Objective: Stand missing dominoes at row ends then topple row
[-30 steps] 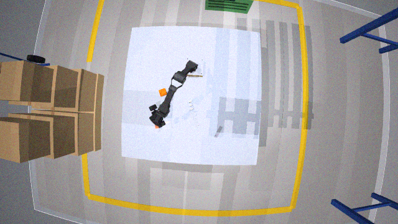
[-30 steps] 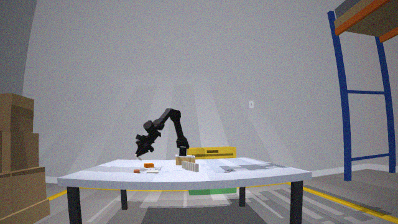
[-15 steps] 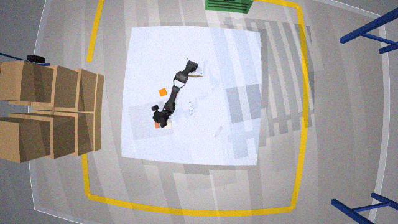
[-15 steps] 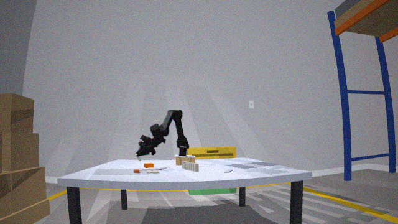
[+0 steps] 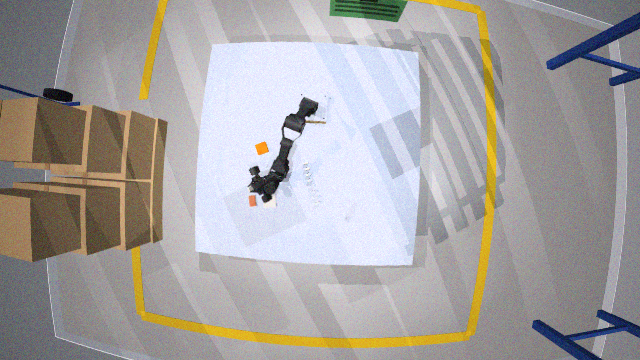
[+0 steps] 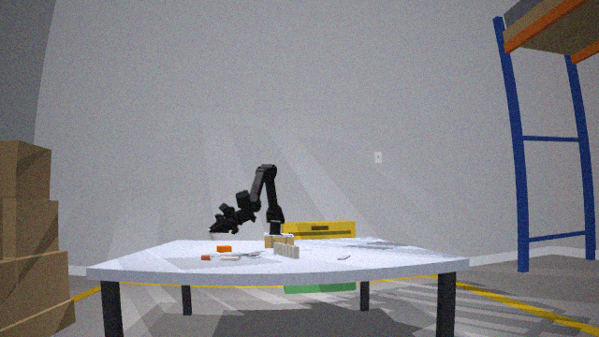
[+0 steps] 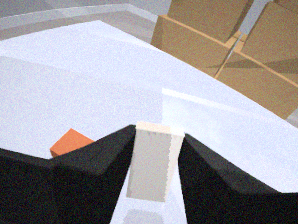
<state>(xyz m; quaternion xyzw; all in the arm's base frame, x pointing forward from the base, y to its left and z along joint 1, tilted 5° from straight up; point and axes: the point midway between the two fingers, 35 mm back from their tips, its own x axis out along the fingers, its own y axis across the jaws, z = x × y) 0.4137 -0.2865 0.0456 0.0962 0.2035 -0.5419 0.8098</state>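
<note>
The small red-orange block is 10 cm below my gripper tip, 7 cm ahead of it and 1 cm to the right of it. Round my gripper tip: grey piece 54 cm to the left, 14 cm ahead, 11 cm below; then orange cube 22 cm behind, 10 cm below, 5 cm to the left.
</note>
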